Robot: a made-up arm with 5 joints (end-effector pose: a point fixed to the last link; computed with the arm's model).
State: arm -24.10 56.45 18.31 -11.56 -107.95
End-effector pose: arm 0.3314 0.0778 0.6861 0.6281 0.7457 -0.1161 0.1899
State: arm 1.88 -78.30 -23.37 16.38 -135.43
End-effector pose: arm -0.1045 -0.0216 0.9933 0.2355 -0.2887 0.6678 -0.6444
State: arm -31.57 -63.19 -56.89 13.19 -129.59
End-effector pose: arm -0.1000 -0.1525 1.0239 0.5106 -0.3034 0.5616 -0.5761
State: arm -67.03 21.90 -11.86 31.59 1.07
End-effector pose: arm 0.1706 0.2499 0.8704 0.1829 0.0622 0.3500 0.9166
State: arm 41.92 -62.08 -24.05 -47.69 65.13
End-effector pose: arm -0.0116 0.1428 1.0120 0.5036 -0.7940 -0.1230 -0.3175
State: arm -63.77 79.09 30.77 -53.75 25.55
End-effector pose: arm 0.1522 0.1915 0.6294 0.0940 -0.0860 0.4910 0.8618
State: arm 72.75 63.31 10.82 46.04 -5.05
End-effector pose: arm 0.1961 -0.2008 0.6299 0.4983 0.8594 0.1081 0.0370
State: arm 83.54 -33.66 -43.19 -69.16 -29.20
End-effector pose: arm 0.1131 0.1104 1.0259 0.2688 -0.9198 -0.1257 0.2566
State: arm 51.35 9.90 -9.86 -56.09 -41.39
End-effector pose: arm 0.2188 -0.1337 1.0068 0.7243 -0.3115 -0.4398 0.4300
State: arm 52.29 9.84 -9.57 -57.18 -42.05
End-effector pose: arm 0.2157 -0.1346 1.0064 0.7214 -0.3189 -0.4422 0.4270
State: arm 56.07 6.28 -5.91 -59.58 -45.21
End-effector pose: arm 0.1980 -0.1300 1.0097 0.7123 -0.3387 -0.4527 0.4158
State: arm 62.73 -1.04 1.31 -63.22 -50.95
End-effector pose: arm 0.1680 -0.1146 1.0143 0.6953 -0.3716 -0.4676 0.3998
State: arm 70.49 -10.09 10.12 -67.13 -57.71
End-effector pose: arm 0.1390 -0.0888 1.0151 0.6742 -0.4089 -0.4784 0.3865
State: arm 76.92 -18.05 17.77 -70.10 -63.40
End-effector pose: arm 0.1212 -0.0623 1.0116 0.6563 -0.4382 -0.4825 0.3800
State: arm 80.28 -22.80 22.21 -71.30 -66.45
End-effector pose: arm 0.1143 -0.0460 1.0080 0.6476 -0.4517 -0.4836 0.3779
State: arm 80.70 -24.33 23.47 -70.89 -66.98
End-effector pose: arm 0.1130 -0.0414 1.0071 0.6473 -0.4509 -0.4853 0.3771
